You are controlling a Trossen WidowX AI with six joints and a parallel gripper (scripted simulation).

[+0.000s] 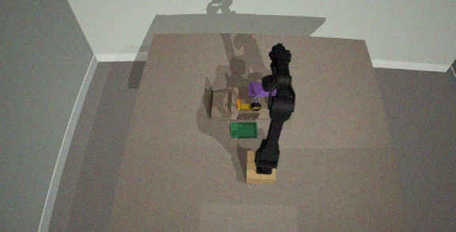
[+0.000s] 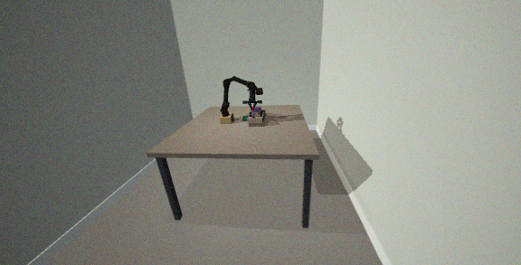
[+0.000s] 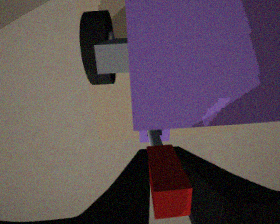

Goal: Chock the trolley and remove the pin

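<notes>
Now: the green tray 18 cm to the left of my gripper tip, 16 cm below it and 12 cm behind it. Round my gripper tip: red-headed stop pin: right at my gripper tip; yellow chock: 19 cm to the left, 7 cm below, 3 cm behind; purple-topped trolley: 9 cm to the left, 4 cm below, 2 cm ahead.
</notes>
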